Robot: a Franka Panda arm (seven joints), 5 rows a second.
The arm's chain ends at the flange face. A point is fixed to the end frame.
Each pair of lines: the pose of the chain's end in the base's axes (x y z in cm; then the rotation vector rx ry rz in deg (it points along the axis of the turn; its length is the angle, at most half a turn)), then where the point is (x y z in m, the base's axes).
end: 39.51 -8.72 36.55 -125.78 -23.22 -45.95
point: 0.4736 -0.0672 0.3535
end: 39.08 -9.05 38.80 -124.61 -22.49 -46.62
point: 0.4695 -0.0707 0.3770
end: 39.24 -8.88 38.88 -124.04 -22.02 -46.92
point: 0.4712 -0.0692 0.3782
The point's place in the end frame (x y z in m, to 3 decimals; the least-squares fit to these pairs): 0.052 0.033 0.054
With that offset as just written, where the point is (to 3 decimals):
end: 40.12 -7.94 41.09 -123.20 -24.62 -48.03
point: 0.480 -0.058 0.403
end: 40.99 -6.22 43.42 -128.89 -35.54 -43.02
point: 0.486 -0.034 0.421
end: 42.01 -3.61 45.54 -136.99 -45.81 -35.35
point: 0.492 -0.004 0.433
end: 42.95 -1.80 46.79 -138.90 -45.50 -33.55
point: 0.501 0.012 0.443
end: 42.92 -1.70 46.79 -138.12 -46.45 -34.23
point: 0.501 0.014 0.444
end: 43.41 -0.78 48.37 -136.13 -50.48 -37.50
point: 0.506 0.027 0.464
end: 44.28 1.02 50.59 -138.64 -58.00 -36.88
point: 0.513 0.047 0.485
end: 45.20 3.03 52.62 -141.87 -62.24 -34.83
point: 0.521 0.067 0.503
